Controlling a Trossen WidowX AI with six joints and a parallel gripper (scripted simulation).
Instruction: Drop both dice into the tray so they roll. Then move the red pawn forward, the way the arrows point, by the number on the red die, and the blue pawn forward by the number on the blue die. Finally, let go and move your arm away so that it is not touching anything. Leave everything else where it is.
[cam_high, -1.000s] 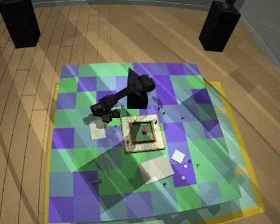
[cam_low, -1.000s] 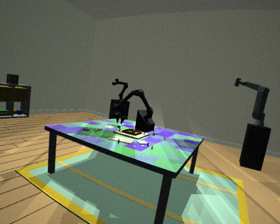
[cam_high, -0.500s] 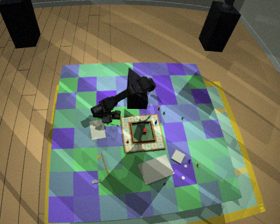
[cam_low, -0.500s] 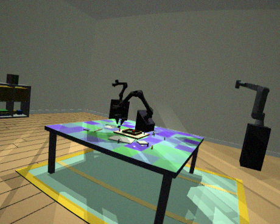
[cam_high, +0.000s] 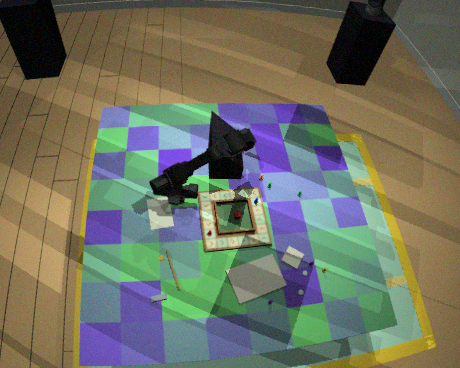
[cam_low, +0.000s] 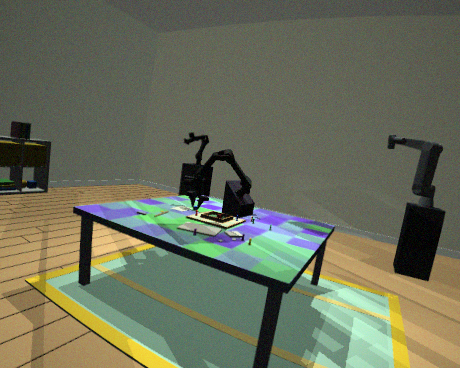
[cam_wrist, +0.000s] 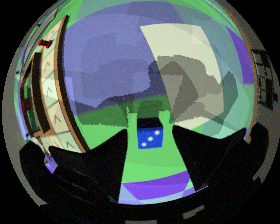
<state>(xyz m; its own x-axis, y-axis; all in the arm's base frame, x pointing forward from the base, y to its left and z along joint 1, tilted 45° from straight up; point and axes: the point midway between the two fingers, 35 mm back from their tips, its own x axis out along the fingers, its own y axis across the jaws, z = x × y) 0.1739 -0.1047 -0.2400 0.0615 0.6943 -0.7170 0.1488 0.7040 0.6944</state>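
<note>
The red pawn lies 18 cm ahead of my gripper tip, 13 cm to the left of it and 1 cm above it. Also, from my gripper tip: green tray: 24 cm to the left, 10 cm ahead, 1 cm below; thin stick: 32 cm ahead, 3 cm to the right, 1 cm below; white card: 7 cm to the right, 6 cm ahead, 1 cm below.
</note>
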